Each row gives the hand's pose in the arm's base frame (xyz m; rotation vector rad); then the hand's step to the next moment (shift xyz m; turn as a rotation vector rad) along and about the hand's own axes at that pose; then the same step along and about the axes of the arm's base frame.
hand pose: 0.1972 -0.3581 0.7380 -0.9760 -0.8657 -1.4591
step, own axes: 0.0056 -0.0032 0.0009 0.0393 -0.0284 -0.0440
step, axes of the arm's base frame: -0.0033 -0.0010 0.0055 -0.0341 -0.0524 0.0194
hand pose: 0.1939 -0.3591 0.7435 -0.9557 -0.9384 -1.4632
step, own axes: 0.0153 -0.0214 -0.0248 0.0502 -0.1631 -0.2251
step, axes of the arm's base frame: -0.0241 -0.0266 0.0043 -0.1807 -0.2130 -0.0423
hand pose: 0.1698 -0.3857 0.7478 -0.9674 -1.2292 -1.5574
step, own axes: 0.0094 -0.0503 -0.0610 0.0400 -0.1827 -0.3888
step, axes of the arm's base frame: -0.0536 -0.0564 -0.0171 -0.2039 -0.3695 -0.0899
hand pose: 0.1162 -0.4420 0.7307 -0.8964 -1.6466 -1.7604
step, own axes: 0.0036 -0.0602 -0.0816 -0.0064 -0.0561 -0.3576
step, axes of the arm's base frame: -0.0569 -0.0758 -0.0362 -0.0735 -0.3513 -0.0473
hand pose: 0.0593 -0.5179 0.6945 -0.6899 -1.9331 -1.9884
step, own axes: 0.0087 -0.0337 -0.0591 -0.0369 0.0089 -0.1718
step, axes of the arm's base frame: -0.0330 -0.0553 -0.0236 0.0118 -0.1753 -0.0096
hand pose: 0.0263 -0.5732 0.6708 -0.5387 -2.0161 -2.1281
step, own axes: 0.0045 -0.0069 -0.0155 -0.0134 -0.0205 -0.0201
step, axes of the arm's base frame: -0.0089 -0.0142 -0.0052 0.0021 -0.0200 -0.0245
